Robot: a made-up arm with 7 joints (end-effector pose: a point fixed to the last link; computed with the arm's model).
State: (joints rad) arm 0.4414 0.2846 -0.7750 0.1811 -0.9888 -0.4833 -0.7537
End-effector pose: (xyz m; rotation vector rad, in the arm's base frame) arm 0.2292 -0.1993 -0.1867 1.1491 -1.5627 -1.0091
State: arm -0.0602 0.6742 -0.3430 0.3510 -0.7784 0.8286 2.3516
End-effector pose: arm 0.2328 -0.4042 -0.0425 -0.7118 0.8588 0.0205
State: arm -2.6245 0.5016 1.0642 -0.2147 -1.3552 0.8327 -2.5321
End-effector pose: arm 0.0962 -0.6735 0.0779 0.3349 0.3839 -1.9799
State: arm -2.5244 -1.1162 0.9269 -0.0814 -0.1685 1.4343 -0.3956
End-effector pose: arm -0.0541 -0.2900 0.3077 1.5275 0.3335 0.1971
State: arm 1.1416 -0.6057 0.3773 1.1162 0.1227 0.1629 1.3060
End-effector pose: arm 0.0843 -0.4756 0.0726 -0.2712 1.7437 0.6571
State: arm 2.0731 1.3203 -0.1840 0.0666 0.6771 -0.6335 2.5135
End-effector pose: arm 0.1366 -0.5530 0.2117 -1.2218 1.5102 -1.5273
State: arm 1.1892 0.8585 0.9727 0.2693 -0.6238 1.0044 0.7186
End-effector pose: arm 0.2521 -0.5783 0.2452 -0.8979 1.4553 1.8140
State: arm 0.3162 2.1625 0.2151 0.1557 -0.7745 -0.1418 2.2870
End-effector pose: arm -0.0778 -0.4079 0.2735 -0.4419 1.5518 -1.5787
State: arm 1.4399 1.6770 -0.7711 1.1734 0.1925 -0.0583 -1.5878
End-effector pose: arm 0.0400 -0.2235 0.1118 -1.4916 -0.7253 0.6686
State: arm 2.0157 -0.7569 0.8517 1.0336 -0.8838 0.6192 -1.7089
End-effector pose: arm 0.0209 -0.5113 0.0549 1.3313 -0.3816 -0.6692
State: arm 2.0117 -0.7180 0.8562 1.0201 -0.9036 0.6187 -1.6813
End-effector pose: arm 0.0246 -0.5178 0.0566 1.3309 -0.3520 -0.6357
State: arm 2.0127 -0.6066 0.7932 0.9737 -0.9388 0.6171 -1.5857
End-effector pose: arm 0.0278 -0.5226 0.0712 1.2966 -0.2748 -0.5854
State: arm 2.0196 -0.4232 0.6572 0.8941 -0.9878 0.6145 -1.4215
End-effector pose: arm 0.0299 -0.5213 0.0976 1.2249 -0.1637 -0.5185
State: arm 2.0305 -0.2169 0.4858 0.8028 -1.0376 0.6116 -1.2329
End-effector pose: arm 0.0297 -0.5109 0.1244 1.1352 -0.0607 -0.4431
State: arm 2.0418 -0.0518 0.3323 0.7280 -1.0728 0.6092 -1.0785
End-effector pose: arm 0.0264 -0.4960 0.1409 1.0561 0.0042 -0.3790
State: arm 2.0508 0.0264 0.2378 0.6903 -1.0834 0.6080 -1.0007
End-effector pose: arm 0.0219 -0.4832 0.1468 1.0090 0.0246 -0.3530
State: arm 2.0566 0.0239 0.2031 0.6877 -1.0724 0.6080 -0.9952
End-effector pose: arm 0.0181 -0.4741 0.1476 0.9937 0.0123 -0.3691
